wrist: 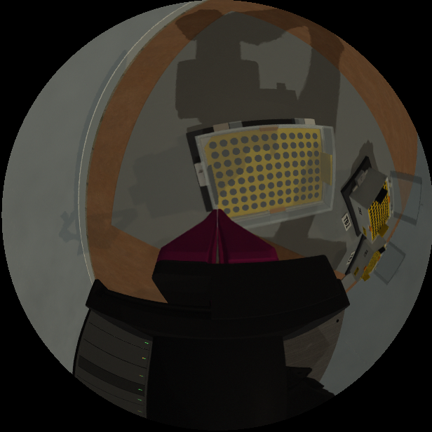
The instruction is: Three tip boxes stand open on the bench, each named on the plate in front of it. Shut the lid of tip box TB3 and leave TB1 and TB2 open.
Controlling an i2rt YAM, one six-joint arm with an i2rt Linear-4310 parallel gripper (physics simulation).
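Note:
A large tip box (270, 170) fills the middle of the wrist view, with a yellow, dark-holed tip grid under or behind a clear lid. How far its lid is raised is hard to tell, and its name plate does not show. My magenta-fingered gripper (217, 215) is shut and empty. Its tips overlap this box's lower left edge in view; contact cannot be told. Tip box TB1 (369, 202) is at the right, its clear lid (407, 197) open. Another tip box (367, 260) is below it, with its clear lid (390, 263) open; its plate is too small to read.
The TB1 name plate (346, 221) lies left of its box. A grey mat (150, 125) lies on the brown bench (102, 170), whose edge curves along the left. The arm's shadow falls across the mat above the middle box. A dark unit (112, 370) with small lights shows at lower left.

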